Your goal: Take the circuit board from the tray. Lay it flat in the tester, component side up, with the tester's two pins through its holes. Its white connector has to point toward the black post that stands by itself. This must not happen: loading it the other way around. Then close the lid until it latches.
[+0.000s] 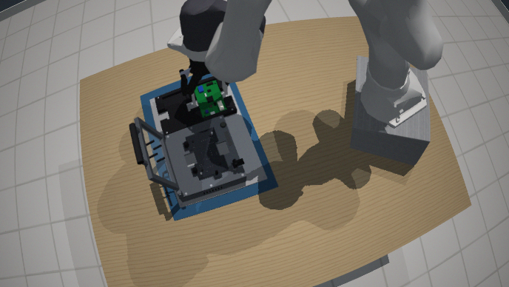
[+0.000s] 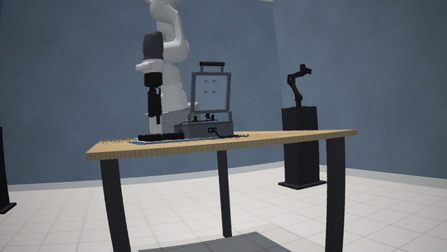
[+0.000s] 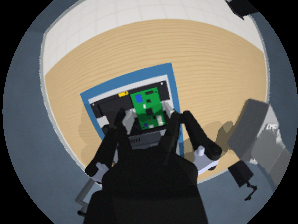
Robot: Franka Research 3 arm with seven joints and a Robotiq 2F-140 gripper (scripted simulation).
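Now: hand 40 mm above the green circuit board. Also, from my hand: black post (230 mm to the left, 30 mm above, 20 mm behind); see-through lid (190 mm to the left, 170 mm ahead, 130 mm above).
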